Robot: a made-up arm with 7 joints.
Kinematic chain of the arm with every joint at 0, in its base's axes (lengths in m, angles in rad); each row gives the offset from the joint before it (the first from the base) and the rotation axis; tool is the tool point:
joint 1: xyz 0 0.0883 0 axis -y
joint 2: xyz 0 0.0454 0 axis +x
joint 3: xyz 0 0 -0.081 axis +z
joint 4: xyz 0 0 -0.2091 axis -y
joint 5: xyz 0 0 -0.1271 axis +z
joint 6: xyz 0 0 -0.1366 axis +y
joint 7: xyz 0 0 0 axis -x
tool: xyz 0 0 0
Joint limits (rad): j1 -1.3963..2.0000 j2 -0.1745..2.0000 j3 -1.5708..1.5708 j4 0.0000..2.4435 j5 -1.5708..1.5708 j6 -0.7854..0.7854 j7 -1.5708..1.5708
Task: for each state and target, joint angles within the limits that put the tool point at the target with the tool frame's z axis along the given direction. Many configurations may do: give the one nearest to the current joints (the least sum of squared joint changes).
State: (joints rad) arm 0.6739 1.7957 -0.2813 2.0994 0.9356 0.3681 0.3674
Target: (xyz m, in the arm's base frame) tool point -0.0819 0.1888 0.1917 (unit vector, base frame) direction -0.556 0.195 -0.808
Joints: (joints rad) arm 1.2844 2.0000 0.5463 2.3471 0.7925 0.7449 0.2690
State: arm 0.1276 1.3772 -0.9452 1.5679 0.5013 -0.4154 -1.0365
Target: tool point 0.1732 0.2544 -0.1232 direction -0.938 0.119 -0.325
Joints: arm 0.2392 1.5235 -0.8390 2.2320 0.5632 -0.3468 -0.9520
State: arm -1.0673 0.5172 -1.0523 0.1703 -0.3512 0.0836 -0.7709
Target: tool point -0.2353 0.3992 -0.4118 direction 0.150 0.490 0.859
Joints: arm -0.5511 0.6921 -1.4173 0.3860 -0.8443 -0.5135 -0.7464
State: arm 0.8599 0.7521 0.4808 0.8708 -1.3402 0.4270 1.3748
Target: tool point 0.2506 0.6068 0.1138 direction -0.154 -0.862 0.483
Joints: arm 1.7049 1.0510 0.0783 0.3063 -1.5708 0.5661 0.7575
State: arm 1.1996 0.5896 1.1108 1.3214 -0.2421 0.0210 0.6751
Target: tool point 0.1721 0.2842 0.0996 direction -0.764 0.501 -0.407
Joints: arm 0.8022 0.6266 0.4397 2.2119 -0.2548 0.0350 1.1012
